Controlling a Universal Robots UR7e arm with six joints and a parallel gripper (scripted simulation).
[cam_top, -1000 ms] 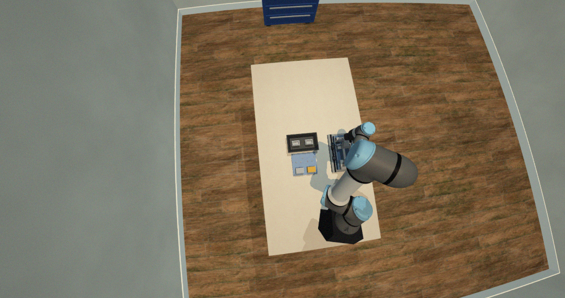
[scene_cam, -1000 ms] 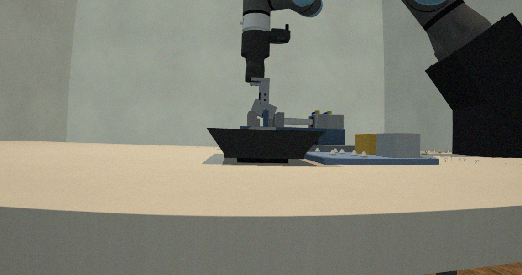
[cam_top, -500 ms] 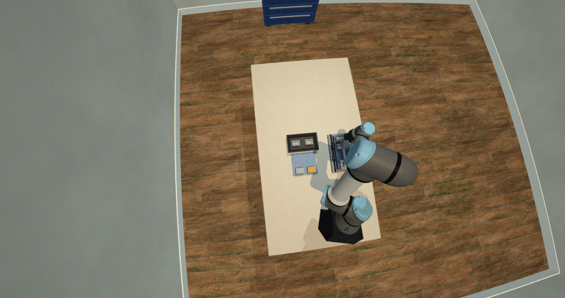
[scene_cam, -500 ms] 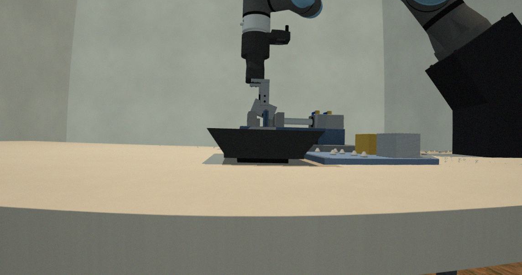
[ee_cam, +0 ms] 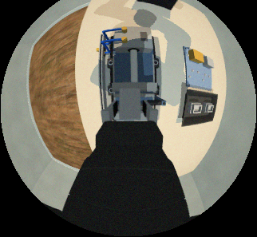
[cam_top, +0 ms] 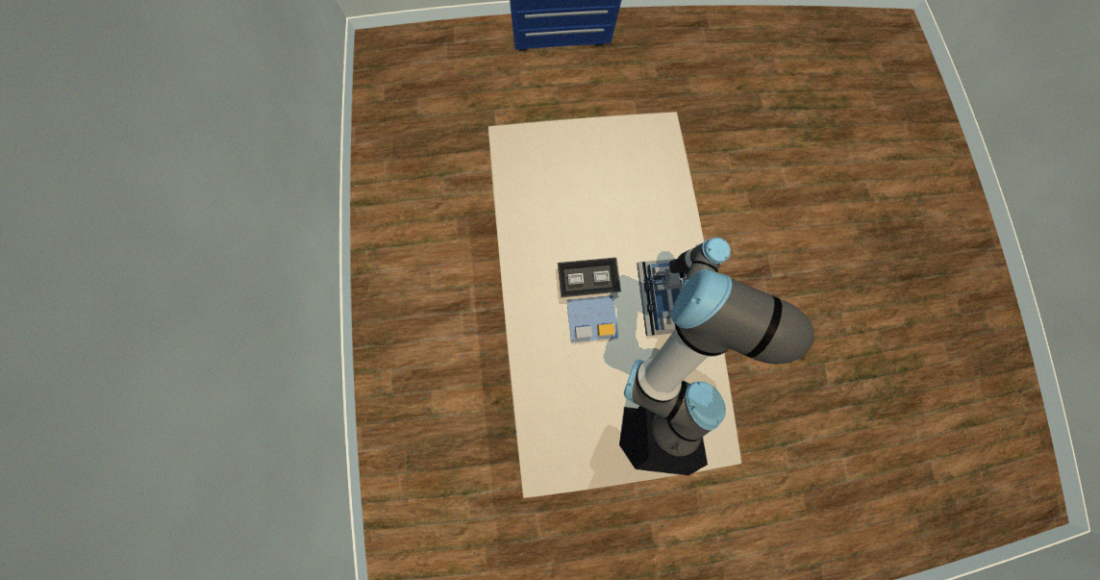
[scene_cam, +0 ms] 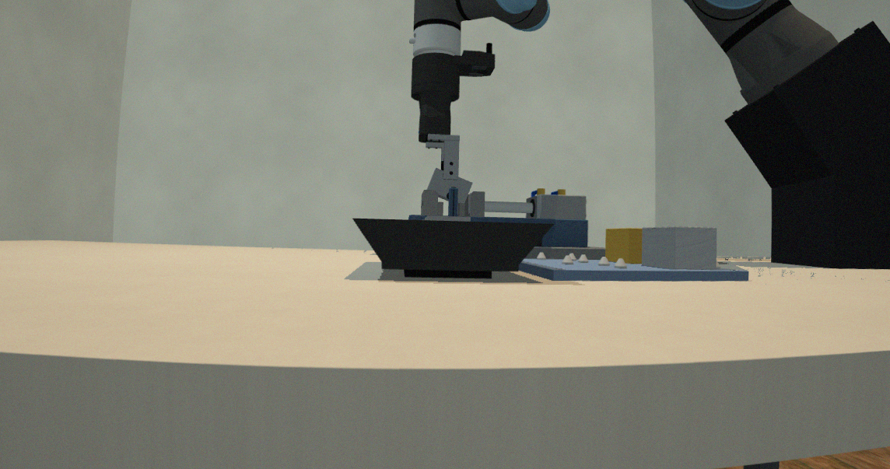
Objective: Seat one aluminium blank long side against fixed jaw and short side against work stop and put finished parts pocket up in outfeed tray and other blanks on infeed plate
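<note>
Now: hand 90 mm above the vise, 70 mm past it and 20 mm to the right of it. The rest, counted from my hand: hose end block 160 mm behind, 60 mm below, 40 mm to the left; then brass blank 290 mm to the left, 130 mm behind, 110 mm below.
</note>
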